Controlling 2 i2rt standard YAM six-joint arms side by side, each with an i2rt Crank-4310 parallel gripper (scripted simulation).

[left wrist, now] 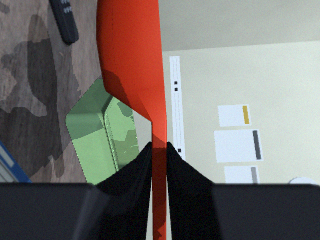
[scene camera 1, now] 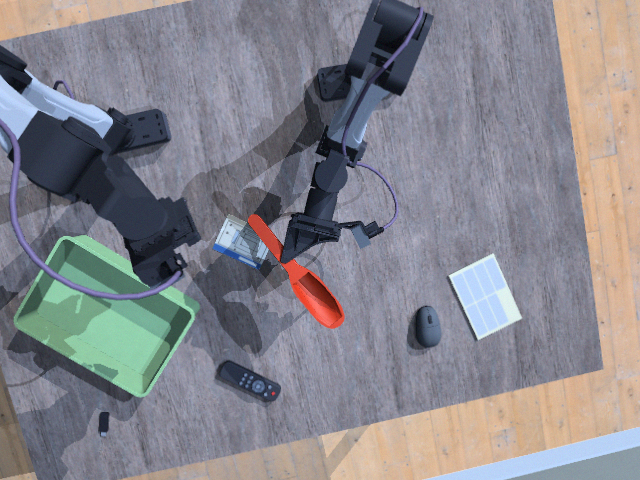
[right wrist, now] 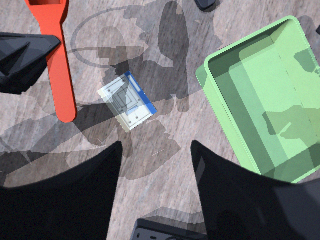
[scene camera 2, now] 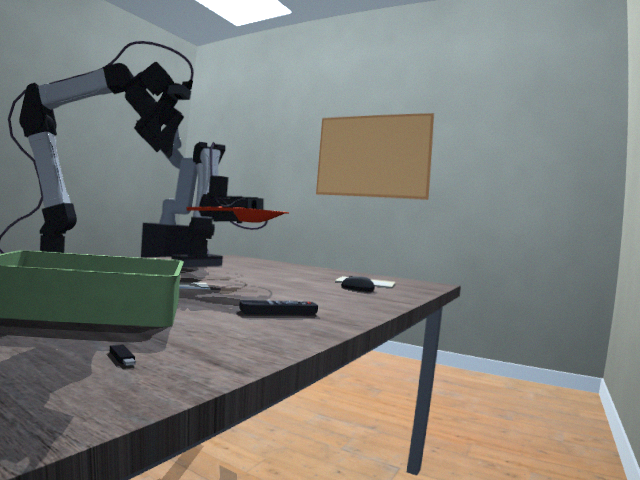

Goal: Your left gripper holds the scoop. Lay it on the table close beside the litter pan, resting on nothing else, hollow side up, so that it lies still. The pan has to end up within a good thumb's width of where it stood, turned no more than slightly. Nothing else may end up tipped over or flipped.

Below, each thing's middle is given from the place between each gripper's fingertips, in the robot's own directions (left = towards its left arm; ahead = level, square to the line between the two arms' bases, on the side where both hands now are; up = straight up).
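From my right hand point(scene camera 2: 164, 153): red scoop point(scene camera 1: 308, 287), 140 mm ahead, 180 mm to the left, 140 mm below. Mouse point(scene camera 1: 428, 331), 350 mm ahead, 450 mm to the left, 320 mm below. Green litter pan point(scene camera 1: 126, 342), 140 mm ahead, 280 mm to the right, 300 mm below. Remote point(scene camera 1: 232, 372), 400 mm ahead, 320 mm below.
From my left hand point(scene camera 1: 283, 262): remote, 32 cm ahead, 16 cm to the right, 19 cm below. Green litter pan, 5 cm ahead, 44 cm to the right, 17 cm below. Mouse, 27 cm ahead, 29 cm to the left, 19 cm below. Red scoop, 6 cm ahead, 3 cm to the left, 1 cm below.
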